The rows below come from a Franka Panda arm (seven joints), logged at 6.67 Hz.
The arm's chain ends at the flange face. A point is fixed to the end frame.
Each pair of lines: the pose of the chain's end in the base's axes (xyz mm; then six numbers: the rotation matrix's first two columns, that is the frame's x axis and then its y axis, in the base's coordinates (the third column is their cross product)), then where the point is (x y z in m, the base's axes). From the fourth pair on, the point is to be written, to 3 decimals.
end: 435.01 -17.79 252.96 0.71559 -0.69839 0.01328 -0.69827 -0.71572 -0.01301
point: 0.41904 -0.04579 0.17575
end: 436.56 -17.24 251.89 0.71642 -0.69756 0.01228 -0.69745 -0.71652 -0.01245
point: 0.42053 -0.04524 0.17469
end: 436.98 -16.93 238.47 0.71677 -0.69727 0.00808 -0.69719 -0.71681 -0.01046
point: 0.42063 -0.04482 0.16130
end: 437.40 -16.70 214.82 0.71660 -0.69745 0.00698 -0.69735 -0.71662 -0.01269
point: 0.421 -0.044 0.138
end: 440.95 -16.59 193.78 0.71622 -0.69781 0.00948 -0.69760 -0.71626 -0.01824
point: 0.425 -0.044 0.116
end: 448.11 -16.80 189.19 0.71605 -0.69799 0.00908 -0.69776 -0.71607 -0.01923
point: 0.432 -0.044 0.112
